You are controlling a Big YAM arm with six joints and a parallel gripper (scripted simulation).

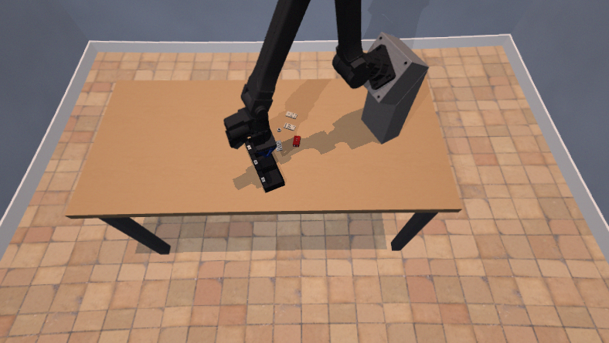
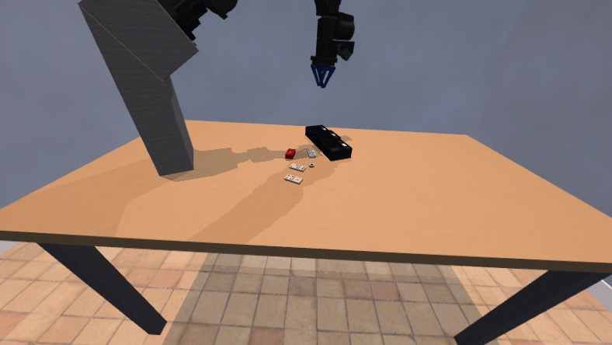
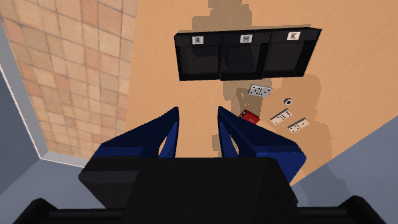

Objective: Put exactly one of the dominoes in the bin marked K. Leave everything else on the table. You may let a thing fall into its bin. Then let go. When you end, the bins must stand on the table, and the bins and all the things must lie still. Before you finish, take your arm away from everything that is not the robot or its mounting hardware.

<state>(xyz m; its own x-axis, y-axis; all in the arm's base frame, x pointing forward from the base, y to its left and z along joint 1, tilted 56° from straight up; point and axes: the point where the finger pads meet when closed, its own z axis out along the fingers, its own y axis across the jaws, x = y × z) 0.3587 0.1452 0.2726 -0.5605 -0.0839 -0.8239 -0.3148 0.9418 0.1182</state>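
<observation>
Right now the small grey nut is 250 mm to the right of my hand, 210 mm below it and 10 mm ahead of it. Also, from my hand: small red block (210 mm below, 180 mm to the right, 80 mm behind); black bin (200 mm below, 70 mm to the right, 40 mm ahead).
</observation>
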